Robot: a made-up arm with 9 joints. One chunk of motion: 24 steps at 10 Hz.
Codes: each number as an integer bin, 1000 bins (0 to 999) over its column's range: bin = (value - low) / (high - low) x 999, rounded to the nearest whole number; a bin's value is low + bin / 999 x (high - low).
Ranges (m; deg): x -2.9..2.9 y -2.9..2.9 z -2.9..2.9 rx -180..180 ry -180..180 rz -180..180
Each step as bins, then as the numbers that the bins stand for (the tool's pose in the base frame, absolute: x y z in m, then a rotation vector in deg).
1 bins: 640 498 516 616 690 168
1 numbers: 0.8157 -0.0087 0.0958 41.98 68.65 -119.46
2 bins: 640 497 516 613 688 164
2 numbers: 0.8157 -0.0145 0.0958 40.90 67.93 -120.90
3 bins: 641 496 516 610 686 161
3 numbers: 0.8215 -0.0203 0.0958 39.82 67.21 -121.98
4 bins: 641 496 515 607 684 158
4 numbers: 0.8215 -0.0203 0.0900 38.74 66.49 -123.06
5 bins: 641 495 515 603 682 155
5 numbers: 0.8215 -0.0261 0.0900 37.30 65.77 -124.14
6 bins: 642 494 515 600 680 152
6 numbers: 0.8273 -0.0319 0.0900 36.22 65.05 -125.23
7 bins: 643 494 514 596 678 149
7 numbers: 0.8331 -0.0319 0.0842 34.77 64.32 -126.31
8 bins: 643 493 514 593 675 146
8 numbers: 0.8331 -0.0377 0.0842 33.69 63.24 -127.39
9 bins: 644 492 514 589 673 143
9 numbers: 0.8389 -0.0435 0.0842 32.25 62.52 -128.47
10 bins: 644 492 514 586 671 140
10 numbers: 0.8389 -0.0435 0.0842 31.17 61.80 -129.55
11 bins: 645 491 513 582 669 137
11 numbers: 0.8447 -0.0493 0.0784 29.73 61.08 -130.63
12 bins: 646 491 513 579 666 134
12 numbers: 0.8506 -0.0493 0.0784 28.65 60.00 -131.71
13 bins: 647 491 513 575 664 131
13 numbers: 0.8564 -0.0493 0.0784 27.21 59.28 -132.79
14 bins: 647 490 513 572 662 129
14 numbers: 0.8564 -0.0552 0.0784 26.13 58.56 -133.51
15 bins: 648 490 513 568 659 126
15 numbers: 0.8622 -0.0552 0.0784 24.68 57.48 -134.59
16 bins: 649 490 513 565 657 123
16 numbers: 0.8680 -0.0552 0.0784 23.60 56.76 -135.68
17 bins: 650 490 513 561 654 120
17 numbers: 0.8738 -0.0552 0.0784 22.16 55.68 -136.76
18 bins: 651 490 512 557 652 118
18 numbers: 0.8796 -0.0552 0.0726 20.72 54.95 -137.48
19 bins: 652 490 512 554 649 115
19 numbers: 0.8854 -0.0552 0.0726 19.64 53.87 -138.56
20 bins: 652 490 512 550 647 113
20 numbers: 0.8854 -0.0552 0.0726 18.20 53.15 -139.28
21 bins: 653 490 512 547 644 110
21 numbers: 0.8912 -0.0552 0.0726 17.12 52.07 -140.36
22 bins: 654 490 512 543 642 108
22 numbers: 0.8970 -0.0552 0.0726 15.68 51.35 -141.08
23 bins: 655 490 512 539 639 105
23 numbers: 0.9028 -0.0552 0.0726 14.23 50.27 -142.16
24 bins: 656 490 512 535 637 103
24 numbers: 0.9086 -0.0552 0.0726 12.79 49.55 -142.88
